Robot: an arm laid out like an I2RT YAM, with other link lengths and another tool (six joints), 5 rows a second.
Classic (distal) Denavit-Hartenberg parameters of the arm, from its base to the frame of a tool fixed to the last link. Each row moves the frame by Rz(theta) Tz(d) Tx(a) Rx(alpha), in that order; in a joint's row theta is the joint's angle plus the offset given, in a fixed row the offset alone. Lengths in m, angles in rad.
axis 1: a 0.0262; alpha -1.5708; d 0.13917; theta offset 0
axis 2: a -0.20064; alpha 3.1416; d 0; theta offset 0
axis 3: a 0.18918; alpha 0; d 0; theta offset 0.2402
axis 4: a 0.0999; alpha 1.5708; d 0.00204; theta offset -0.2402
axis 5: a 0; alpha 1.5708; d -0.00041; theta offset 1.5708
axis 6: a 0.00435; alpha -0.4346; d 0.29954; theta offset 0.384
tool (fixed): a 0; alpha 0; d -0.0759; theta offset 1.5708
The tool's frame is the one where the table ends.
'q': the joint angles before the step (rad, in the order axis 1, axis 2, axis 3, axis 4, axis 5, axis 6). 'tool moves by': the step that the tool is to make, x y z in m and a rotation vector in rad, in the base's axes. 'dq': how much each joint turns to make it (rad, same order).
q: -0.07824, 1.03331, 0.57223, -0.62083, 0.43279, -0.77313
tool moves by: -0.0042, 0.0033, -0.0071, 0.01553, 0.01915, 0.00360
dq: 0.00038, 0.00853, -0.00867, -0.00473, -0.01390, 0.00393
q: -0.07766, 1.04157, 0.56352, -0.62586, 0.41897, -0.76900
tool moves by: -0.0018, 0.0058, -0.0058, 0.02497, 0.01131, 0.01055
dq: 0.00029, 0.00575, -0.00578, -0.00231, -0.02608, 0.00160
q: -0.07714, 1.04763, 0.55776, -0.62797, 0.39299, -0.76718
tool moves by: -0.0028, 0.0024, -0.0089, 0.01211, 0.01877, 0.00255
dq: -0.00045, 0.02409, -0.01516, 0.01884, -0.01088, 0.00199
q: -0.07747, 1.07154, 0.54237, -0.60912, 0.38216, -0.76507
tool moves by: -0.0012, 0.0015, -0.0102, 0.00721, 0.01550, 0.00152
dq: 0.00074, 0.03670, -0.02206, 0.04205, -0.00578, 0.00189
